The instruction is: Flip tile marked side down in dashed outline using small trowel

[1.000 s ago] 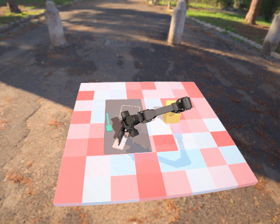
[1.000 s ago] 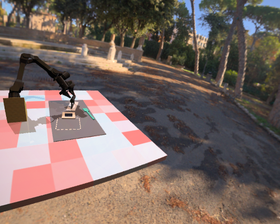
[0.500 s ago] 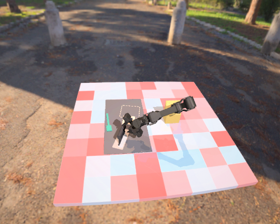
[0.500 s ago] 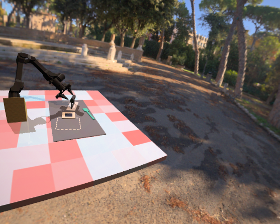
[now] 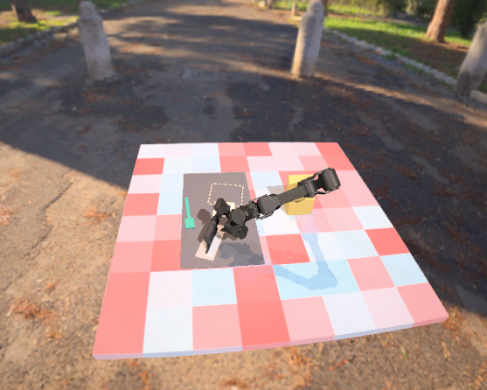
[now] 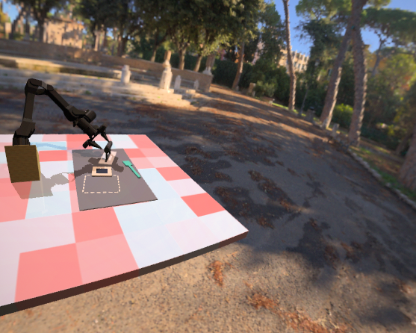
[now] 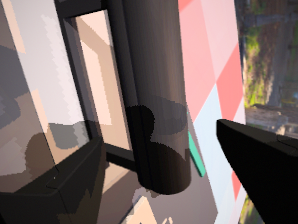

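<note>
Right now the small trowel is 40 mm below my gripper tip, 10 mm to the right of it and 10 mm ahead of it. The rest, counted from my gripper tip: grey mat 170 mm to the right, 100 mm below, 10 mm behind; green trowel-shaped tool 140 mm to the right, 130 mm ahead, 80 mm below; tan tile 180 mm to the right, 80 mm below, 30 mm behind.
</note>
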